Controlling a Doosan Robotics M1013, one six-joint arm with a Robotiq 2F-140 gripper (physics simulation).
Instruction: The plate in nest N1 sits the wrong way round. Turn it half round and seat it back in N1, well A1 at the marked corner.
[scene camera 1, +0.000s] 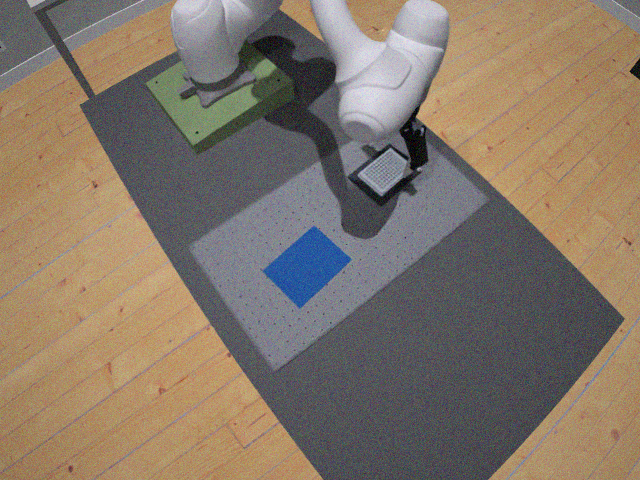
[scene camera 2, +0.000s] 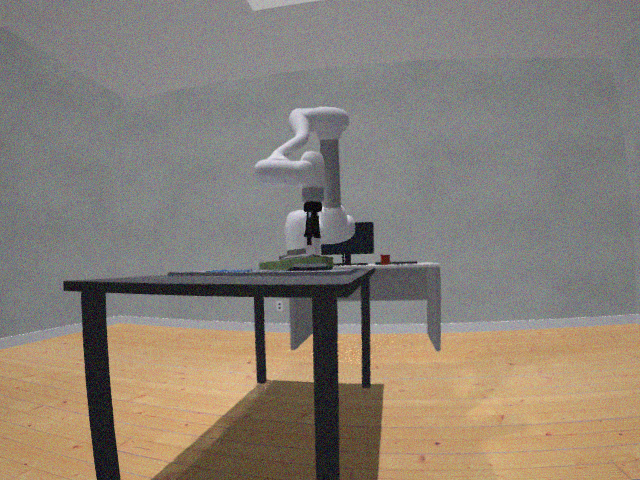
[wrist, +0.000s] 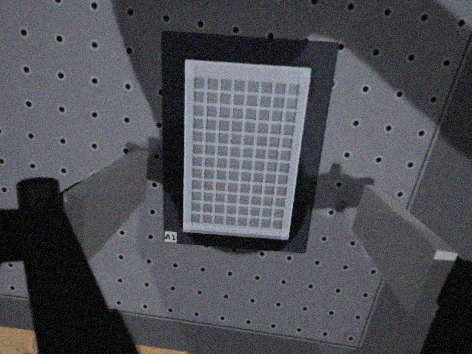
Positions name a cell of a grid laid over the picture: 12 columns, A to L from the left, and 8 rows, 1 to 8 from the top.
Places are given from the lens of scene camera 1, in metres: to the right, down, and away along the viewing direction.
my gripper (scene camera 1: H3): 0.17, -0.21, 0.98
well plate (scene camera 1: H3): 0.16, -0.17, 1.01
